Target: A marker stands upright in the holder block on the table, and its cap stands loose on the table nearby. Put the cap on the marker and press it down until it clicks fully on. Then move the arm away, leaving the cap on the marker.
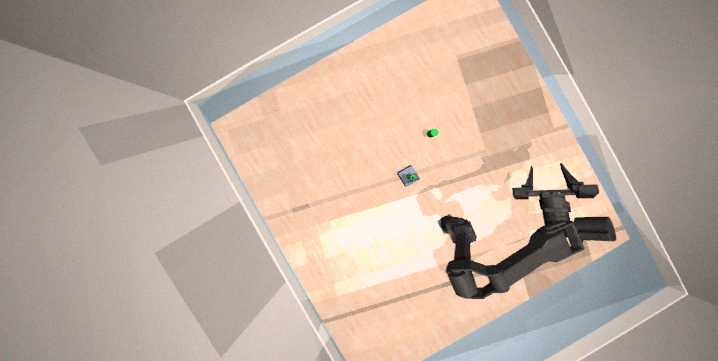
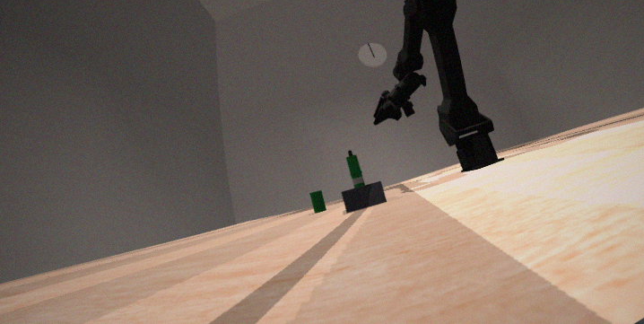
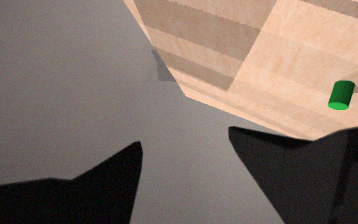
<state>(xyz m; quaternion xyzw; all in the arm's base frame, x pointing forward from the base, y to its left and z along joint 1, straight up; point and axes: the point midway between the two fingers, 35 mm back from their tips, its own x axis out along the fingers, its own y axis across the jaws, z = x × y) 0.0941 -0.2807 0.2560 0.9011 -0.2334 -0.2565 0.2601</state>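
The green cap lies 240 mm ahead of my gripper tip, 180 mm to the left of it and 220 mm below it. Also, from my gripper tip: dark holder block: 140 mm ahead, 340 mm to the left, 230 mm below; green marker: 140 mm ahead, 340 mm to the left, 170 mm below.
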